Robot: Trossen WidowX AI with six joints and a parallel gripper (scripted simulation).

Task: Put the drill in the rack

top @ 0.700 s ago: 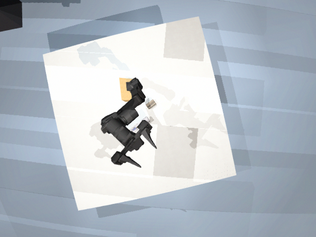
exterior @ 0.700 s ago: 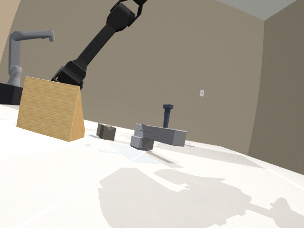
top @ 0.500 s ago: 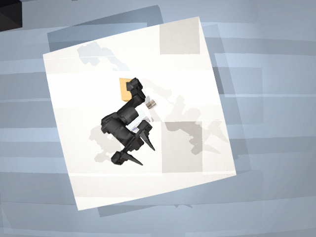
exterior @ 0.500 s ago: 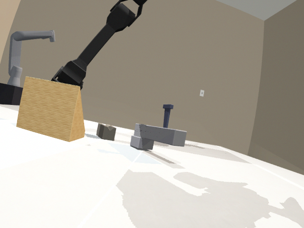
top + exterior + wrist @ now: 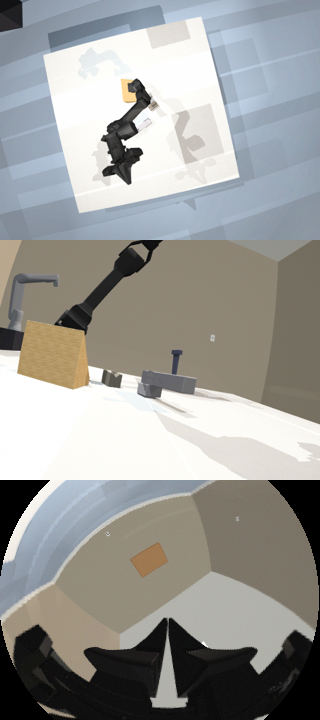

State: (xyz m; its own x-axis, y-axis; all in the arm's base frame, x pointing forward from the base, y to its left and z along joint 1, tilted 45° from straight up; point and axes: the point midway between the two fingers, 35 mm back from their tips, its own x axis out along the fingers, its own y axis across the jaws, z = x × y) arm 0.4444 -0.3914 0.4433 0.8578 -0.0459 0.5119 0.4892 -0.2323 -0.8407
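The key is 580 mm below my gripper tip, 160 mm behind it and 40 mm to the right of it. Also, from my gripper tip: drill 620 mm below, 190 mm behind, 10 mm to the left; then rack block 660 mm below, 330 mm behind, 90 mm to the left; then grey housing 630 mm below, 180 mm behind, 10 mm to the right.
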